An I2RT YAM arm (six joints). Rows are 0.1 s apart.
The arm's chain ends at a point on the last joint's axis. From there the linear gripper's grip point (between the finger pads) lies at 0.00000 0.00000 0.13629 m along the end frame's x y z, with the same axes.
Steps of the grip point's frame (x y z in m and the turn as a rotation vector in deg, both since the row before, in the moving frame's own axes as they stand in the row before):
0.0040, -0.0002, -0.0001, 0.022, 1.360, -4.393
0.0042, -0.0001, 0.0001, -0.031, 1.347, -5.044
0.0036, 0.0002, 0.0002, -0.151, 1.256, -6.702
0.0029, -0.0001, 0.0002, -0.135, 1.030, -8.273
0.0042, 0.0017, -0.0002, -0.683, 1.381, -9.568
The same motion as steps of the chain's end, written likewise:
0.0008, 0.0000, -0.0001, 0.022, 1.360, -4.393
0.0010, 0.0000, 0.0001, -0.031, 1.347, -5.044
0.0006, 0.0000, 0.0002, -0.151, 1.256, -6.702
0.0004, -0.0002, 0.0002, -0.135, 1.030, -8.273
0.0008, 0.0004, -0.0002, -0.683, 1.381, -9.568

